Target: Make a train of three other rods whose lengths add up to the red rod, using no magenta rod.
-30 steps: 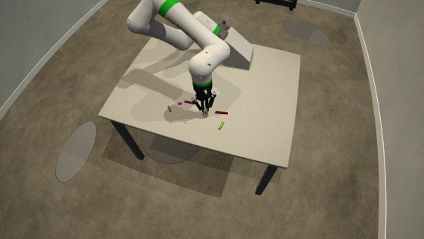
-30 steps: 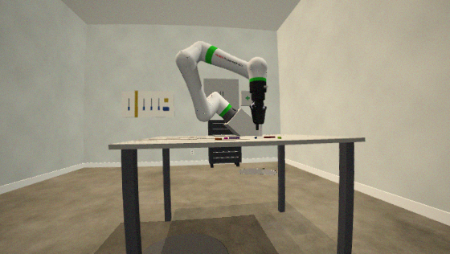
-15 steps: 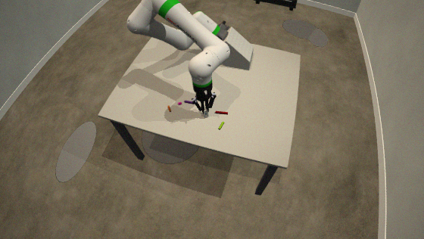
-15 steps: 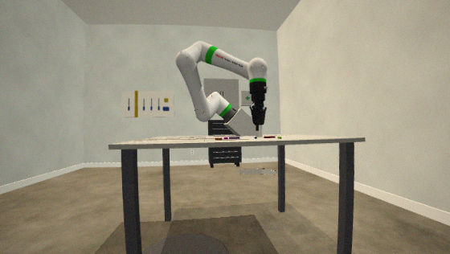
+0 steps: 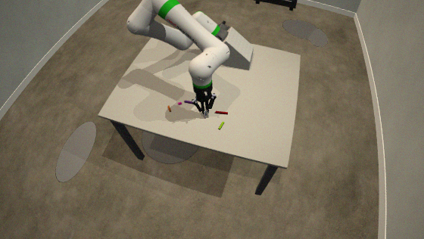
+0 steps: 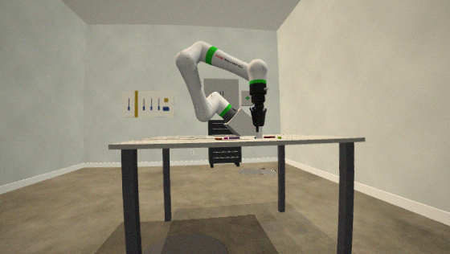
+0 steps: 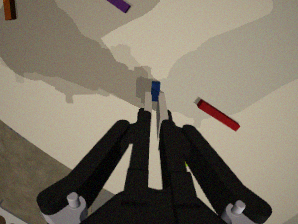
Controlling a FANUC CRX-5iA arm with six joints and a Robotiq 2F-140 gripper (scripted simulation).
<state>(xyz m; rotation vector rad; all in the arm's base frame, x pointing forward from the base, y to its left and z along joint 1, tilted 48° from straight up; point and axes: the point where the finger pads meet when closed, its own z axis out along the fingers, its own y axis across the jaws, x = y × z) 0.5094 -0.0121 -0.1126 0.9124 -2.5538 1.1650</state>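
Right now the lime rod is 100 mm to the left of my hand, 30 mm below it and 30 mm ahead of it. Round my hand: magenta rod: 180 mm to the right, 30 mm below, 30 mm behind; purple rod: 130 mm to the right, 60 mm behind, 30 mm below; red rod: 80 mm to the left, 50 mm behind, 30 mm below.
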